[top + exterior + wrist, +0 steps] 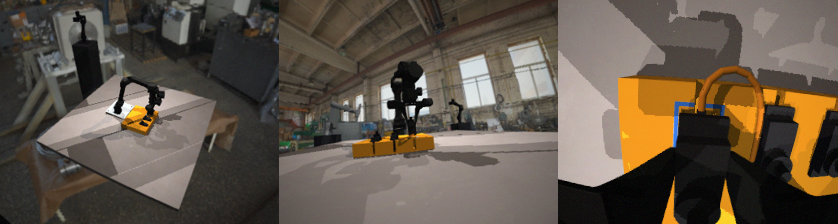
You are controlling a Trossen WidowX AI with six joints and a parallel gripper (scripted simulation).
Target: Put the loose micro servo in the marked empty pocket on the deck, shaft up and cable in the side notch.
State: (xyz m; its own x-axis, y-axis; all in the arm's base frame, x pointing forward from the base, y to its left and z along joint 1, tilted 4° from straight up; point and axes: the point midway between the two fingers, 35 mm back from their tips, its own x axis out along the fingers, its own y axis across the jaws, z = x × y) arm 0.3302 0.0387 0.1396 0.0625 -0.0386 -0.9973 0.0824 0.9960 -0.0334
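The orange deck lies 130 mm behind my gripper tip, 60 mm to the right of it and 80 mm below it.
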